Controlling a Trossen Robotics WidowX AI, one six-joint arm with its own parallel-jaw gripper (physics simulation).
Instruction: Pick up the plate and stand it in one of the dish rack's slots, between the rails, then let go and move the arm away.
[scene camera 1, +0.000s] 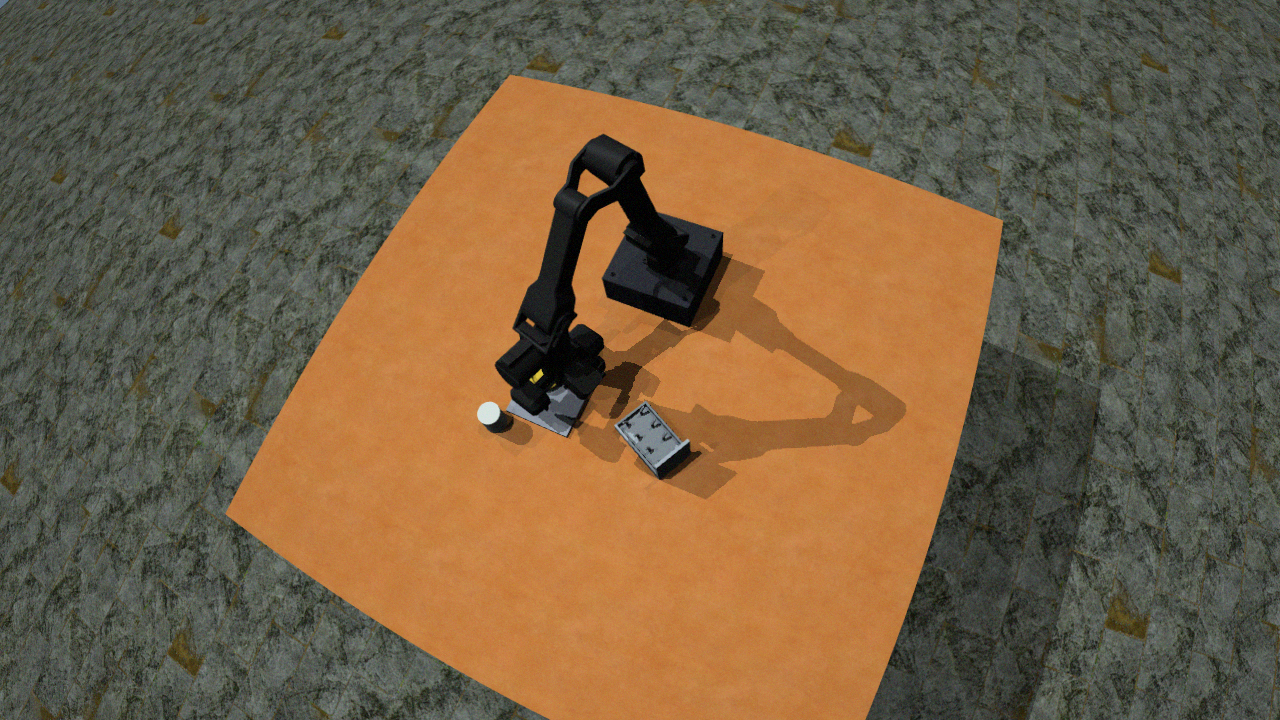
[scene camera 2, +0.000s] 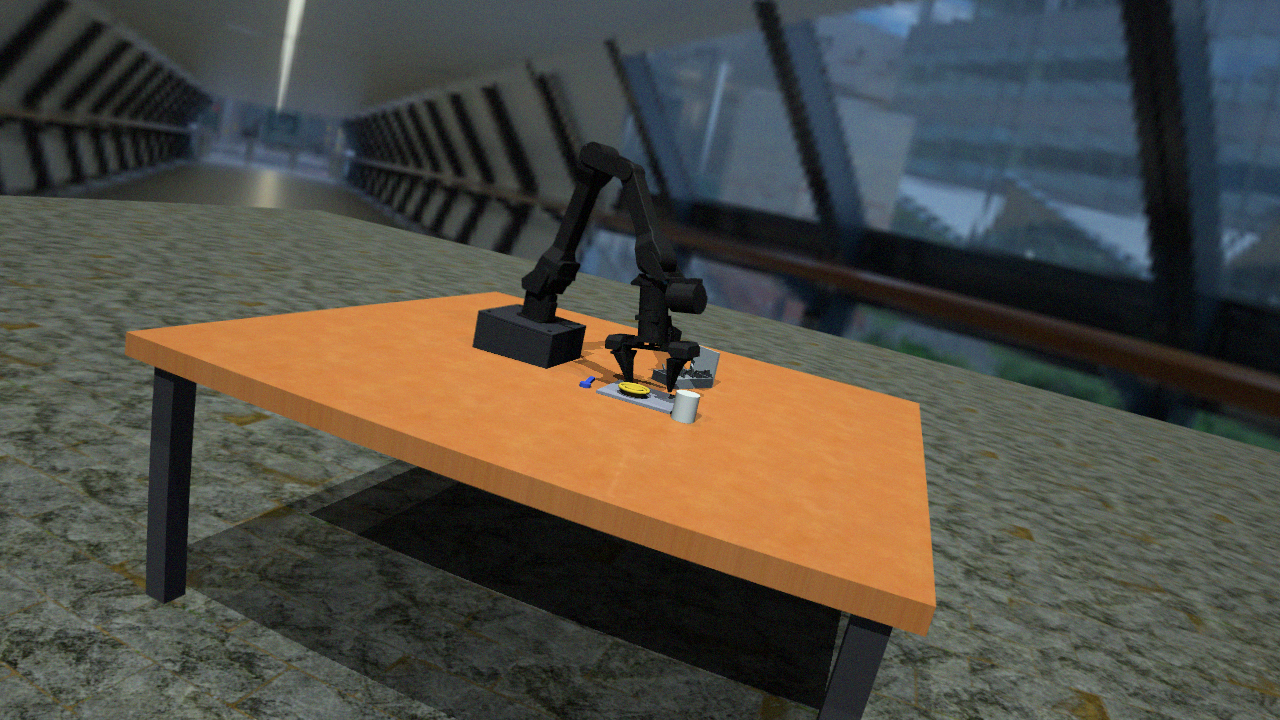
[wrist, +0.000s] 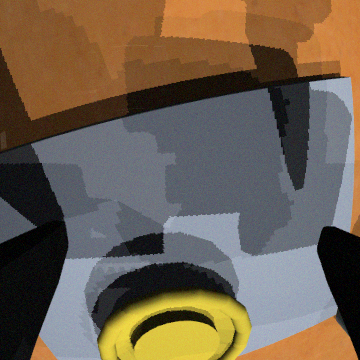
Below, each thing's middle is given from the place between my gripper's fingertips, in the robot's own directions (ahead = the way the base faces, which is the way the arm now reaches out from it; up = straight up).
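The grey dish rack (scene camera 1: 643, 429) is 190 mm to the left of my hand, 20 mm behind it and 30 mm above it. As for the white cup (scene camera 2: 685, 406), I find it 10 mm above my hand, 80 mm to the right of it and 120 mm ahead of it, while the grey mat (scene camera 1: 565, 406) is 10 mm below my hand and 20 mm to the right of it.
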